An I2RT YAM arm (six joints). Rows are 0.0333 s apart.
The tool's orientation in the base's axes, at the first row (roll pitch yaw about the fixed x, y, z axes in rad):
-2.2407 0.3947 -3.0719
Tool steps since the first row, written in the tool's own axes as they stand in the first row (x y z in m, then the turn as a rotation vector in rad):
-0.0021 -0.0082 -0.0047 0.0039 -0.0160 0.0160
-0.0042 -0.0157 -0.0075 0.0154 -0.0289 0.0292
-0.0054 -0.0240 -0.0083 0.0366 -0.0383 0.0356
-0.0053 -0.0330 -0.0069 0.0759 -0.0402 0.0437
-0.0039 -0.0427 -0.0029 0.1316 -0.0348 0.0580
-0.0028 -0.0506 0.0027 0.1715 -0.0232 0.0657
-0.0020 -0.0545 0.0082 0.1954 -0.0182 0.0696
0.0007 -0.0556 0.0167 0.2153 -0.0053 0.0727
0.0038 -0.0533 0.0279 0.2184 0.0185 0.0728
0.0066 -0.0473 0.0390 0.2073 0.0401 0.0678
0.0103 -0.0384 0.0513 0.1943 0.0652 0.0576
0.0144 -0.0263 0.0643 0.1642 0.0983 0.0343
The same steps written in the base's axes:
-0.0016 -0.0015 0.0094 -0.0030 -0.0227 0.0009
-0.0024 -0.0040 0.0173 -0.0131 -0.0418 -0.0017
-0.0036 -0.0087 0.0242 -0.0331 -0.0541 -0.0068
-0.0056 -0.0155 0.0299 -0.0675 -0.0641 -0.0251
-0.0083 -0.0249 0.0341 -0.1132 -0.0751 -0.0587
-0.0097 -0.0343 0.0361 -0.1447 -0.0762 -0.0868
-0.0098 -0.0410 0.0355 -0.1642 -0.0775 -0.1019
-0.0101 -0.0484 0.0304 -0.1783 -0.0729 -0.1206
-0.0091 -0.0557 0.0211 -0.1750 -0.0579 -0.1391
-0.0068 -0.0606 0.0093 -0.1607 -0.0395 -0.1476
-0.0044 -0.0645 -0.0056 -0.1453 -0.0148 -0.1549
-0.0012 -0.0670 -0.0234 -0.1159 0.0261 -0.1539

